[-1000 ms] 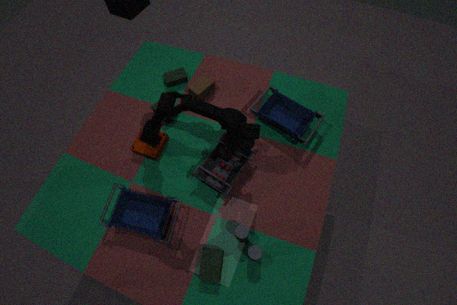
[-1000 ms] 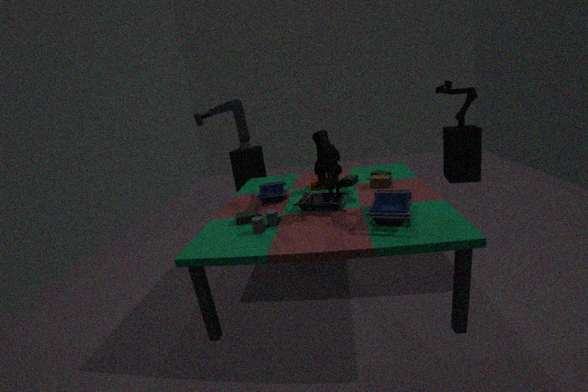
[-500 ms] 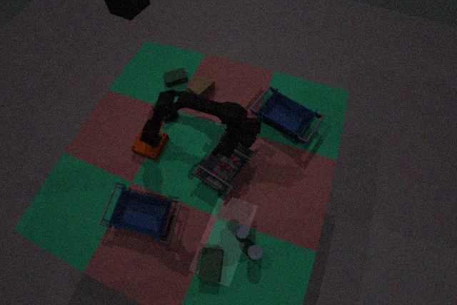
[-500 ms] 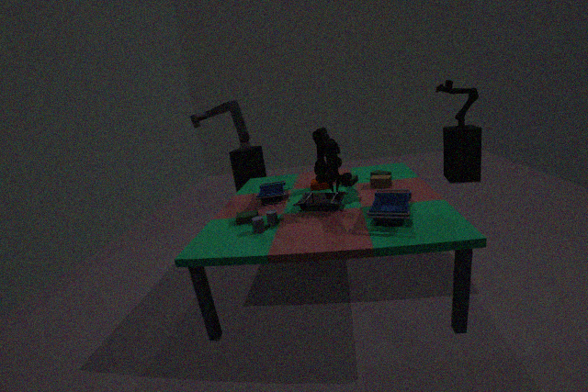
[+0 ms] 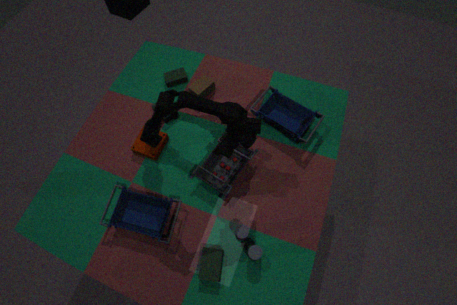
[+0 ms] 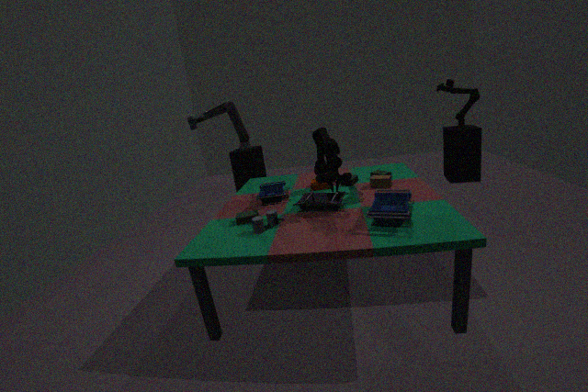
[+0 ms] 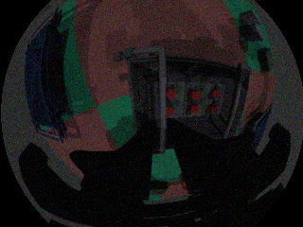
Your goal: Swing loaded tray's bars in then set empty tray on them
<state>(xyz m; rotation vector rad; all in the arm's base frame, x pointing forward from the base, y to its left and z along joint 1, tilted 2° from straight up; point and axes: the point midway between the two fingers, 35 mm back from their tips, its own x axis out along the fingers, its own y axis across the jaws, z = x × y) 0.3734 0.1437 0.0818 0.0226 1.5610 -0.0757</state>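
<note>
My gripper tip is now 45 cm to the left of the blue tray, 20 cm past it and 5 cm above it.
</note>
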